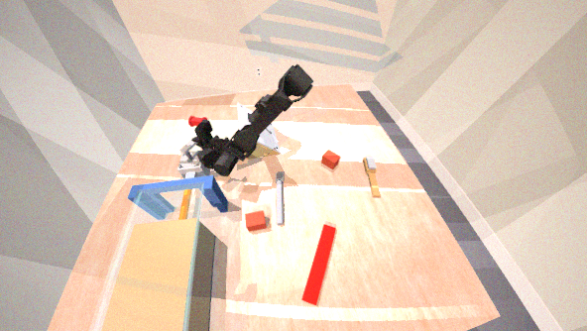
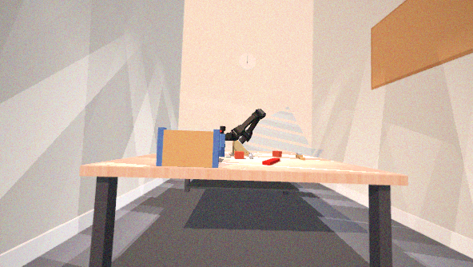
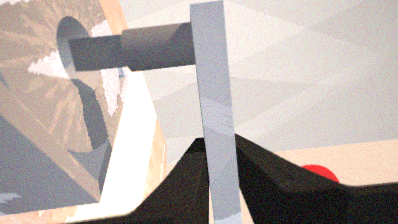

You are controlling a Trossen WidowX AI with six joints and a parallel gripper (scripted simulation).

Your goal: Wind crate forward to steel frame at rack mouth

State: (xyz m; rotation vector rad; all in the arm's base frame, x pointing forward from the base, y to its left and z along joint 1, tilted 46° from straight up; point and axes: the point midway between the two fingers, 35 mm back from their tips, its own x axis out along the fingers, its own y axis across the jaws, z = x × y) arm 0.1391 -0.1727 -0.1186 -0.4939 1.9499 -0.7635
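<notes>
Right now the red grip is 30 mm behind my gripper tip, 40 mm to the left of it and 40 mm above it. Also, from my gripper tip: blue steel frame: 200 mm ahead, 30 mm to the right, 40 mm below; grey winch: 30 mm ahead, 30 mm to the right, 110 mm below; grey crank arm: 20 mm to the left, 10 mm above.
</notes>
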